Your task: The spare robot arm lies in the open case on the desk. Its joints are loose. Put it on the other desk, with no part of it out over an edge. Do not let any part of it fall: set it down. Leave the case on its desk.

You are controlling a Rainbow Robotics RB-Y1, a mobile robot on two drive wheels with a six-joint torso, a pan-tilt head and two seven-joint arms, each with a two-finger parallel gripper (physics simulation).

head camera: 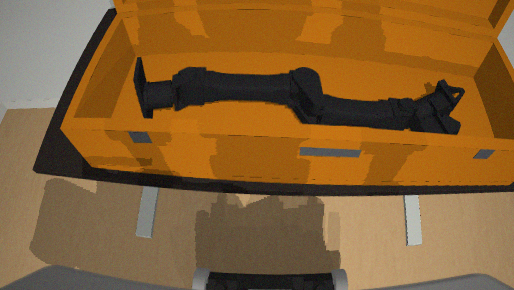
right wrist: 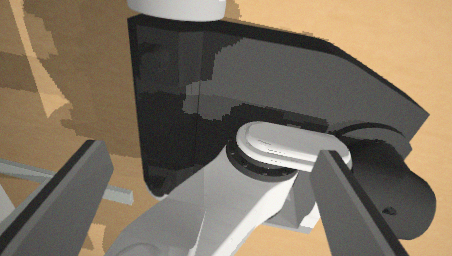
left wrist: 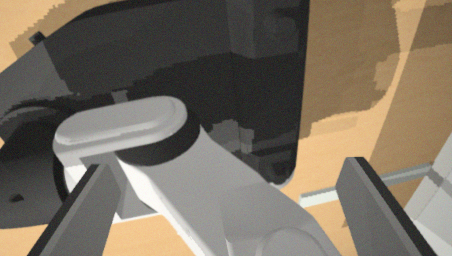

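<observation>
The black spare robot arm lies in the open orange case in the head view. Its flat base plate stands upright near the left end, and its forked tip is near the right end. A bend shows at its middle joint. The case stands on the dark desk. My left gripper is open, with no object between its fingers. My right gripper is open too, with no object between its fingers. Neither gripper shows in the head view. The other desk does not show.
The case's raised lid stands behind its body. Two pale desk feet reach out over the wooden floor towards me. My dark mobile base and pale arm links show in both wrist views. A light wall is at the upper left.
</observation>
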